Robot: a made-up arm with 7 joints.
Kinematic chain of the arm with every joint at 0, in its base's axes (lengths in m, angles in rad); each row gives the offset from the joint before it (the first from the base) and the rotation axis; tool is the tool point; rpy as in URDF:
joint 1: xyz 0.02 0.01 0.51 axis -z
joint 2: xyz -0.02 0 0.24 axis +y
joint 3: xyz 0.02 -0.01 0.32 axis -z
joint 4: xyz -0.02 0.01 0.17 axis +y
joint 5: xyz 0 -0.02 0.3 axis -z
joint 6: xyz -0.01 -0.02 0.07 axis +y
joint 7: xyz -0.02 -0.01 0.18 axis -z
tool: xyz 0 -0.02 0.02 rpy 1.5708 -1.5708 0
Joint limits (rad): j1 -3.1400..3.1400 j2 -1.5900..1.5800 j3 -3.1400..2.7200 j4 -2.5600..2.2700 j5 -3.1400..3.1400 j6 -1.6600..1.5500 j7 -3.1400..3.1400
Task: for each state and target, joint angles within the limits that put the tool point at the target. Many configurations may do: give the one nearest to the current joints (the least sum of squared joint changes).
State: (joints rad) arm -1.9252 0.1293 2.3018 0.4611 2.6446 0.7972 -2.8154
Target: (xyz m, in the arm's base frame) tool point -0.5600 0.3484 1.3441
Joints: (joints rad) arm -2.2224 0.6267 2.3367 -0.2650 2.7104 1.3477 -2.7612
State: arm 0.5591 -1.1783 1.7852 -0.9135 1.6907 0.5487 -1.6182
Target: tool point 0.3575 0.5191 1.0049
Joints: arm 1.0785 -1.0319 1.8678 -1.7071 1.8388 0.6061 -1.5888
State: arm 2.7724 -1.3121 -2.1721 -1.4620 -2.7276 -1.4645 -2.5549
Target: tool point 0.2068 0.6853 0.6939
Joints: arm 2.5768 -1.5900 -1.4051 -2.0372 -3.0749 -1.4133 -2.5317
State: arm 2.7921 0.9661 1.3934 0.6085 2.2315 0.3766 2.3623
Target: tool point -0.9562 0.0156 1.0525
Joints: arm 2.9380 1.2211 1.3406 0.4276 2.2388 0.3131 2.3442
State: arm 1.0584 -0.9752 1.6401 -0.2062 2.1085 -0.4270 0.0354
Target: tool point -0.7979 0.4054 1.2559
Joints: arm 0.5879 -1.1794 1.7246 0.1471 2.2020 -0.5644 0.0483
